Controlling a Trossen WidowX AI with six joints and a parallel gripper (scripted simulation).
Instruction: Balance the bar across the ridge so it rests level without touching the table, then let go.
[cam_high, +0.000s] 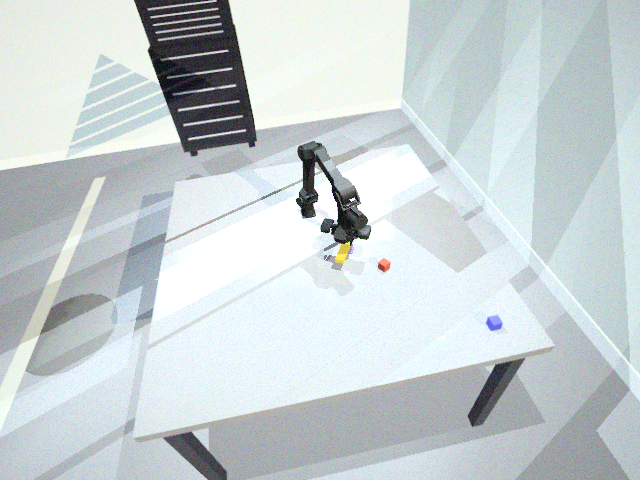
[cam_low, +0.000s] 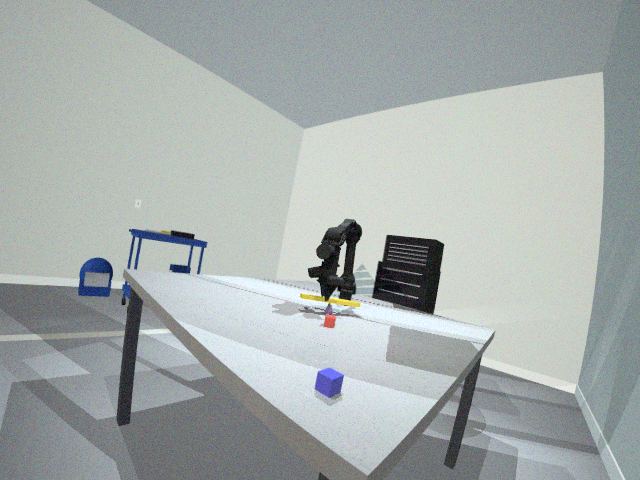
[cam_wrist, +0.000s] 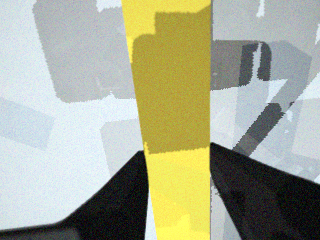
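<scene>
My gripper tip is now 3 cm past the yellow bar and 1 cm to the right of it. From my gripper tip the other things lie so: blue cube: 44 cm ahead, 39 cm to the left, 4 cm below; red cube: 11 cm ahead, 12 cm to the left, 4 cm below.
</scene>
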